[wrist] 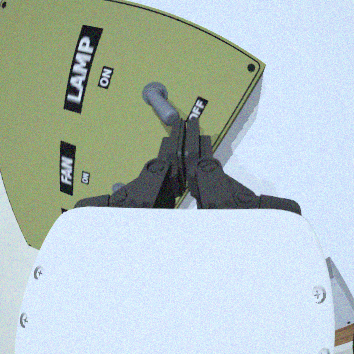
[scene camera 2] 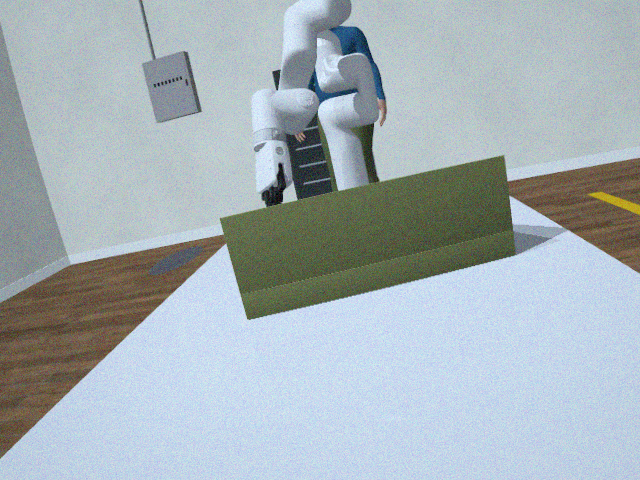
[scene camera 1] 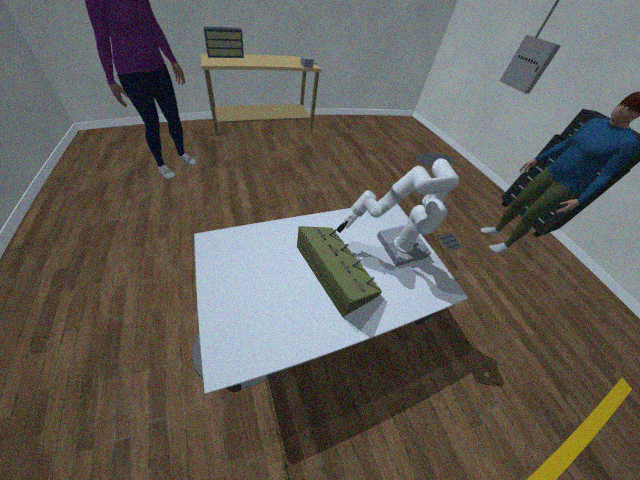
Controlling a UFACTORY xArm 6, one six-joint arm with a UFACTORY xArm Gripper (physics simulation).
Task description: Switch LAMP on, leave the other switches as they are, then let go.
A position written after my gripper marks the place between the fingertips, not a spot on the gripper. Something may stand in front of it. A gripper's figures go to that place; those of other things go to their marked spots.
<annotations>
My gripper point(wrist: 187, 135): 13 cm from the lens. An olive switch panel point(wrist: 83, 127): 19 cm from the lens.
</annotations>
